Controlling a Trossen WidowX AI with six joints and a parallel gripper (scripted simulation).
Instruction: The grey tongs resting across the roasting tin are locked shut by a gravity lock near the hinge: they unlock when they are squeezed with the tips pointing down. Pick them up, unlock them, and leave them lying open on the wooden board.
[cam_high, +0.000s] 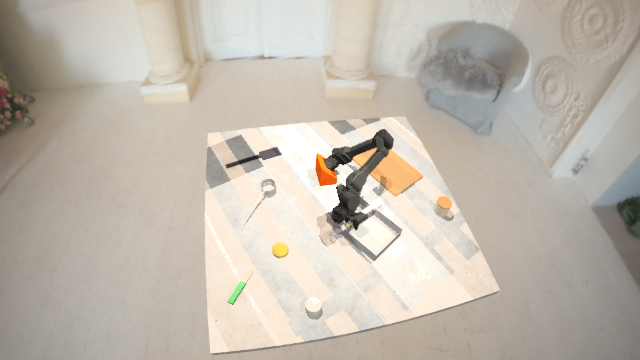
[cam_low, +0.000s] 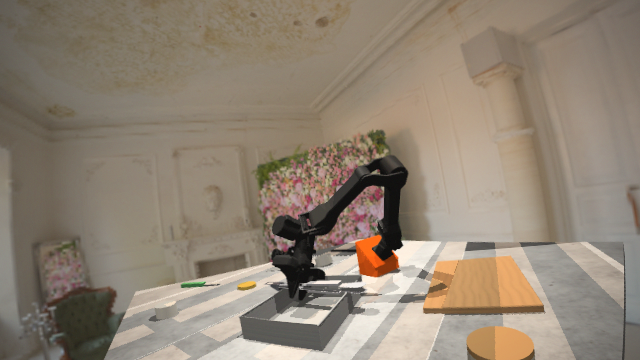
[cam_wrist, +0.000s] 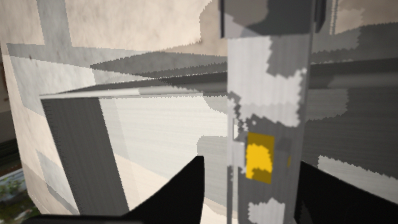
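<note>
Now: gripper tip 60 mm to the right of the grey roasting tin. Round my gripper tip: yellow lock piece 10 mm behind, 30 mm to the right, 30 mm above; then yellow disc 350 mm to the right, 20 mm below; then white disc 300 mm ahead, 290 mm to the right, 10 mm below.
</note>
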